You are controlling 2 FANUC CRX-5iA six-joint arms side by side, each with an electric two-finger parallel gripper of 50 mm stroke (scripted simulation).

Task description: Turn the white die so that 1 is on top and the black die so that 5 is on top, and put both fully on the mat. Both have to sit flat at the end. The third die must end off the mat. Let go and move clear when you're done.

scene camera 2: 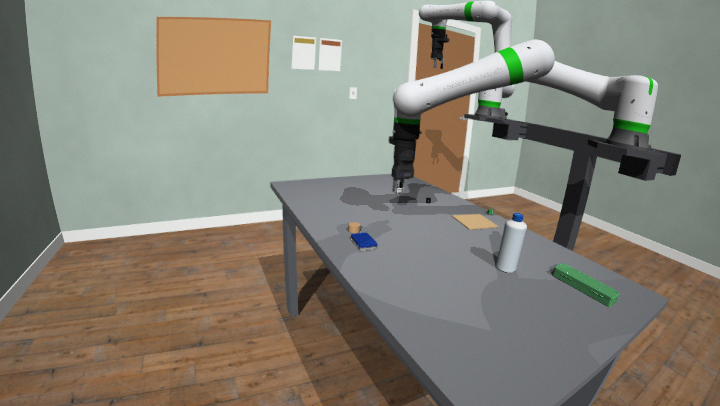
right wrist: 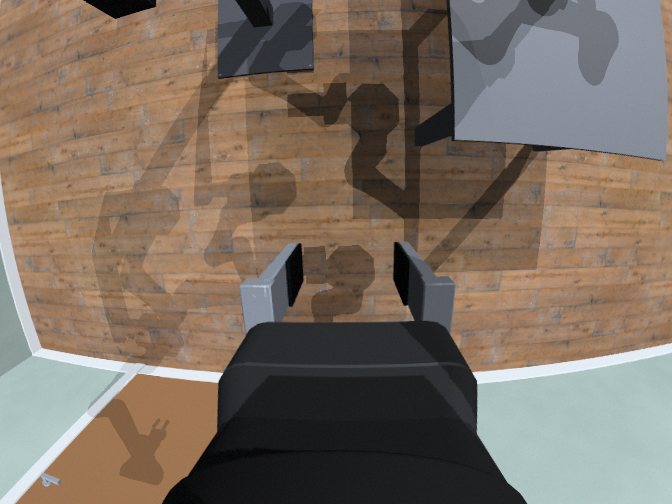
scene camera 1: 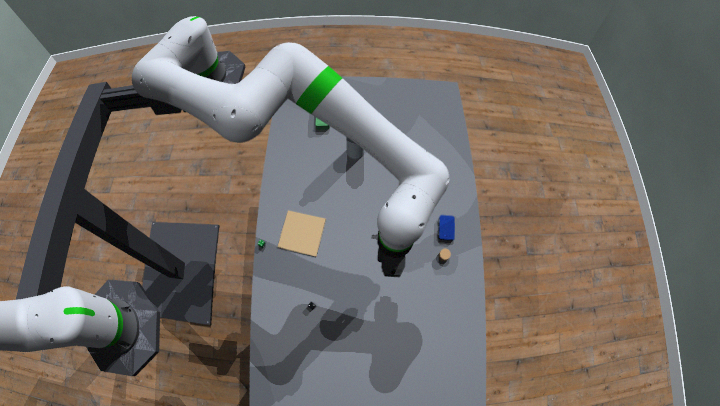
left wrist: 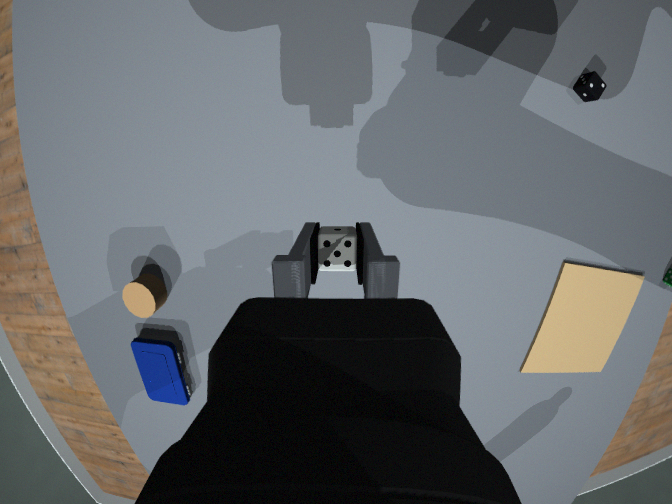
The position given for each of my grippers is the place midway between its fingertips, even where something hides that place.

Note:
In view: my left gripper (scene camera 2: 397,192), my right gripper (right wrist: 347,261), a tan mat (scene camera 1: 301,233), a tan cylinder (left wrist: 143,296), a blue box (left wrist: 159,359), a green box (scene camera 2: 606,295) and a white bottle (scene camera 2: 514,232).
The tan mat is seen too in the left wrist view (left wrist: 589,306). My left gripper also shows in the left wrist view (left wrist: 337,241). The right wrist view misses the tan mat: it is out of frame. The right wrist view does not show the tan cylinder: it is out of frame.

